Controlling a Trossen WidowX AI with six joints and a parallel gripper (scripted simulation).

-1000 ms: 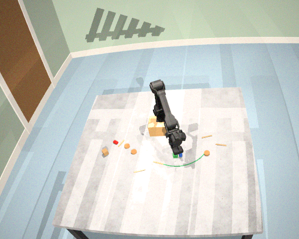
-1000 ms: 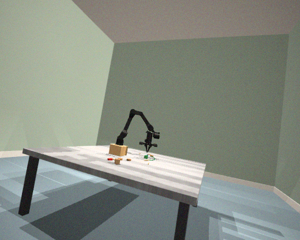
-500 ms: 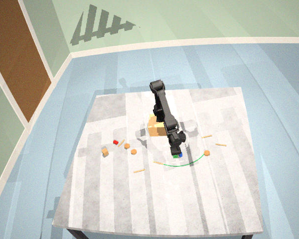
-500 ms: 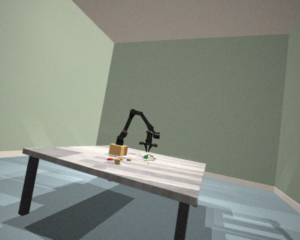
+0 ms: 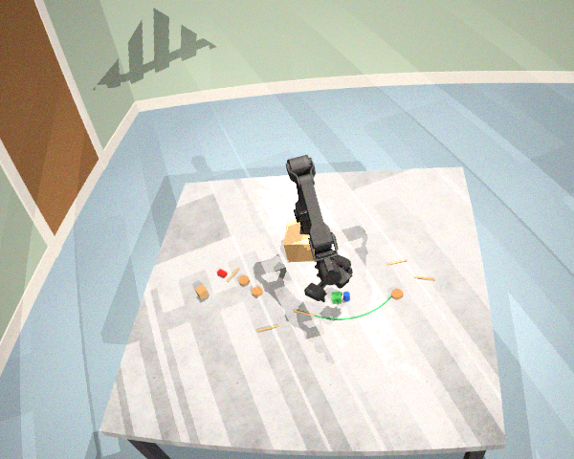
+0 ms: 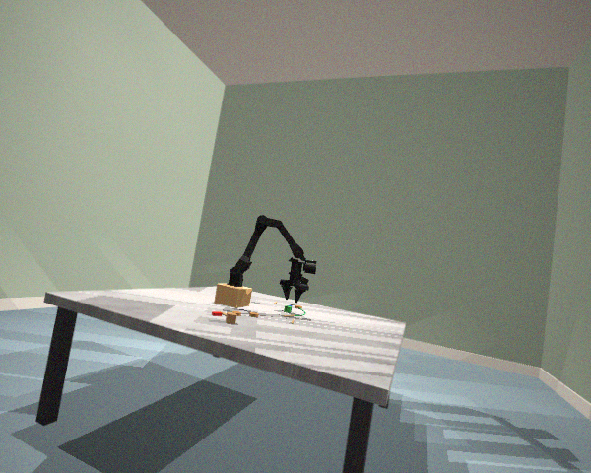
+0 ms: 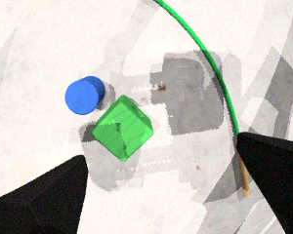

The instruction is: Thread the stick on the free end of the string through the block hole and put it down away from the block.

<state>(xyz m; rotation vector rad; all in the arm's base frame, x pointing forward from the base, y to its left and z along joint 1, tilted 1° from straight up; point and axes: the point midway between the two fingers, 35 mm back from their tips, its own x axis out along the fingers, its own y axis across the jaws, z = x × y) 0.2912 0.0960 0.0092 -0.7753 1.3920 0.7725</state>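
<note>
Now: gripper tip 2 cm past the green cube, 1 cm to the right of it and 5 cm above it. From my gripper tip the other things lie so: blue cylinder: 2 cm behind, 5 cm to the left, 5 cm below; then round wooden button: 3 cm behind, 22 cm to the left, 6 cm below; then thin wooden stick: 4 cm ahead, 9 cm to the right, 6 cm below.
</note>
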